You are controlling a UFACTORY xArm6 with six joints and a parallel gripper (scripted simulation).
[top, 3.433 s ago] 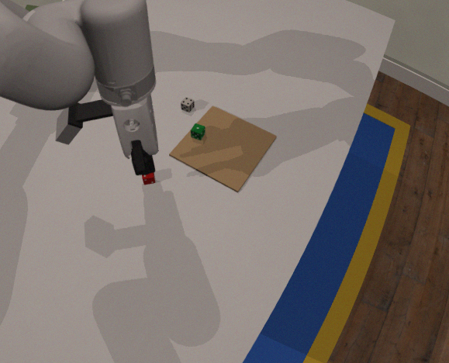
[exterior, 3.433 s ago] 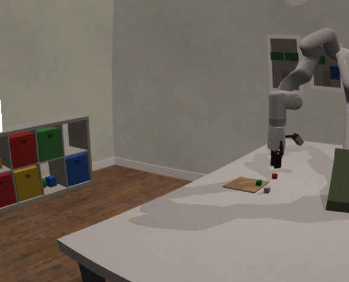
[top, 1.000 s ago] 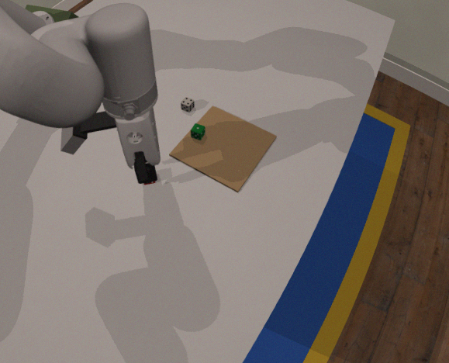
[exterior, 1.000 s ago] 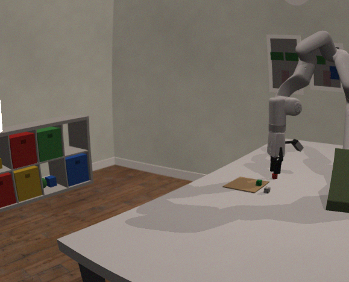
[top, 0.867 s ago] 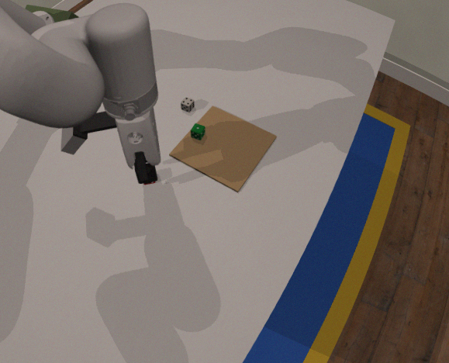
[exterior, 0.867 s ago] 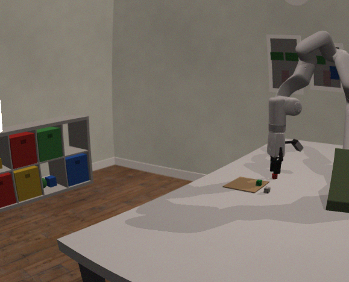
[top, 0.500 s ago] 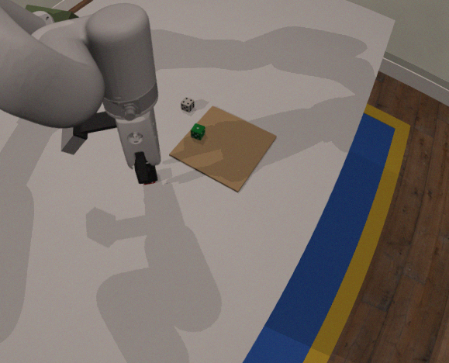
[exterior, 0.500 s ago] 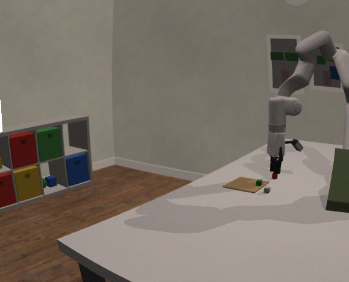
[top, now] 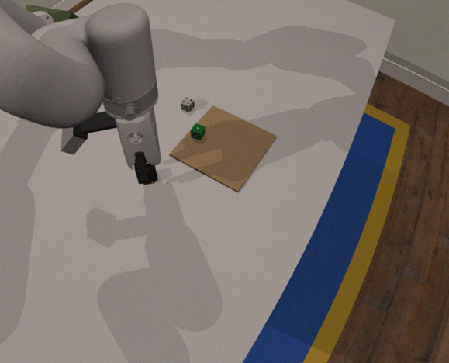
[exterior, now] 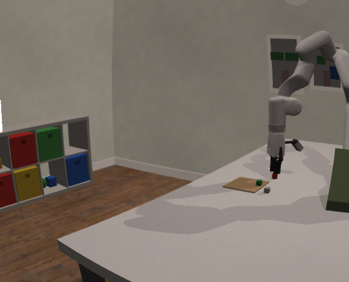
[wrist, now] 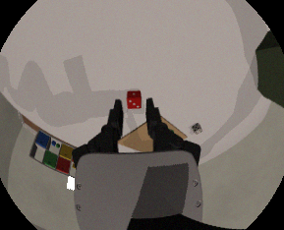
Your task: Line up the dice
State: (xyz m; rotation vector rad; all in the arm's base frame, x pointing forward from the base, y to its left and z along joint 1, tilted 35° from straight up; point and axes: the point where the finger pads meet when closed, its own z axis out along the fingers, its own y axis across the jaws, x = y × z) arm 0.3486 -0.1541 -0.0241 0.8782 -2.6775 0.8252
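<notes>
My gripper is now 4 cm above the red die. The rest, counted from my hand: tan mat: 12 cm to the left, 9 cm ahead, 4 cm below; green die: 12 cm to the left, 3 cm below, 3 cm ahead; white die: 17 cm to the left, 4 cm below, 2 cm behind.
</notes>
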